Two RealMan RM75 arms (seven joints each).
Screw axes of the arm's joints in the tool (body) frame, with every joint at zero. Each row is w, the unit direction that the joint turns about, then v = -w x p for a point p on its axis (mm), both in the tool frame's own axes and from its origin. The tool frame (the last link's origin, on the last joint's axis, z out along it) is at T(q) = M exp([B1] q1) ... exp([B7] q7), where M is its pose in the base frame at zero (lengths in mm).
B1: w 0 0 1 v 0.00 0.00 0.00
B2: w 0 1 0 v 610.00 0.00 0.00
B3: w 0 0 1 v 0.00 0.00 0.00
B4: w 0 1 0 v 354.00 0.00 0.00
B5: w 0 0 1 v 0.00 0.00 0.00
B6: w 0 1 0 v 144.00 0.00 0.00
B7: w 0 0 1 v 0.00 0.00 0.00
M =
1 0 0 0.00
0 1 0 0.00
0 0 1 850.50
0 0 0 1
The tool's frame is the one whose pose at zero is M.
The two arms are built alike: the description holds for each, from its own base.
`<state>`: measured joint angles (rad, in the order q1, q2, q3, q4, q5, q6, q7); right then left.
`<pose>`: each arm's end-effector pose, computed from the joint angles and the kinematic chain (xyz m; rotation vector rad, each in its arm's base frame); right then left.
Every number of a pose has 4 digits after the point. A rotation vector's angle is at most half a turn.
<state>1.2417 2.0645 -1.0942 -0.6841 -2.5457 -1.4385 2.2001 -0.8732 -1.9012 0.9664 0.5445 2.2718 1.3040 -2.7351</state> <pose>0.0580 0.4296 -0.0415 -2.9250 0.4715 -0.4016 -0.2217 0.4247 0.0188 -2.1914 -1.8809 -0.1415</pose>
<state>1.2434 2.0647 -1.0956 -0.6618 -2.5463 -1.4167 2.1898 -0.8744 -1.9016 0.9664 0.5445 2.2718 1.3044 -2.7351</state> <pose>0.0611 0.4308 -0.0444 -2.9208 0.4693 -0.4033 -0.2211 0.4249 0.0186 -2.1931 -1.8802 -0.1415</pose>
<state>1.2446 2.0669 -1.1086 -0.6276 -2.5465 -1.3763 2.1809 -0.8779 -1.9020 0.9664 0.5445 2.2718 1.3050 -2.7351</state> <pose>0.0664 0.4322 -0.0504 -2.9091 0.4663 -0.4128 -0.2195 0.4255 0.0184 -2.1972 -1.8770 -0.1418</pose>
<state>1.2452 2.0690 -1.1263 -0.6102 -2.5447 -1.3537 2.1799 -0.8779 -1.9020 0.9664 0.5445 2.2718 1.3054 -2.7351</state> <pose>0.0693 0.4322 -0.0546 -2.9026 0.4602 -0.4270 -0.2195 0.4254 0.0184 -2.1975 -1.8773 -0.1416</pose>
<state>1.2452 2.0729 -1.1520 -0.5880 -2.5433 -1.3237 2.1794 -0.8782 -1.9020 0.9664 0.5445 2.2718 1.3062 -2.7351</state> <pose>0.0734 0.4318 -0.0604 -2.8936 0.4507 -0.4491 -0.2194 0.4254 0.0183 -2.1983 -1.8775 -0.1411</pose>
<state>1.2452 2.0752 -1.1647 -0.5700 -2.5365 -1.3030 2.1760 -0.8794 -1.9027 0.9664 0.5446 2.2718 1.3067 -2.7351</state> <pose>0.0761 0.4314 -0.0644 -2.8915 0.4494 -0.4535 -0.2187 0.4255 0.0180 -2.2004 -1.8769 -0.1411</pose>
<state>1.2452 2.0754 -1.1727 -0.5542 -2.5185 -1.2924 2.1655 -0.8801 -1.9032 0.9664 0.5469 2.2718 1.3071 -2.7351</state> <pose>0.0774 0.4302 -0.0675 -2.9017 0.4490 -0.4456 -0.2179 0.4258 0.0181 -2.2024 -1.8739 -0.1422</pose>
